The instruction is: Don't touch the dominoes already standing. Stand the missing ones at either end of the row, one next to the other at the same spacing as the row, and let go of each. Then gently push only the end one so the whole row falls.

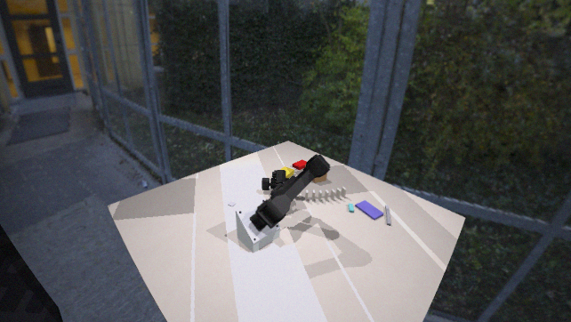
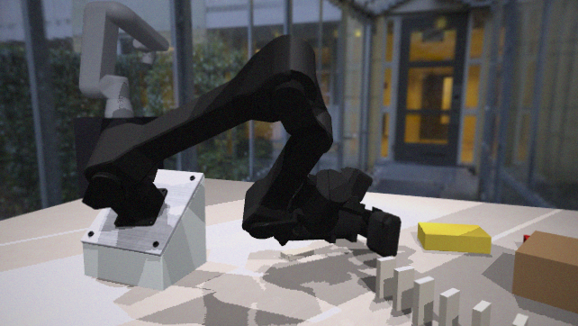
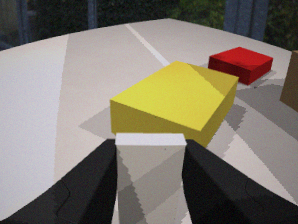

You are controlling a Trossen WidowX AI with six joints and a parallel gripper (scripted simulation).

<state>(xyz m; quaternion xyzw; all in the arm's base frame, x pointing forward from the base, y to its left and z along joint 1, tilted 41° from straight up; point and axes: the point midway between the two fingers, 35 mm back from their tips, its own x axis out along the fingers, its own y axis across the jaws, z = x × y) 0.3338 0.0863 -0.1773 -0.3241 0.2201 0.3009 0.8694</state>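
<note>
The yellow block lies 100 mm ahead of my gripper tip, 40 mm to the left of it and 40 mm below it. Round my gripper tip: red block 270 mm ahead, 50 mm to the left, 40 mm below; small grey tile 290 mm behind, 60 mm to the left, 50 mm below; brown box 220 mm ahead, 90 mm to the right, 20 mm below.
</note>
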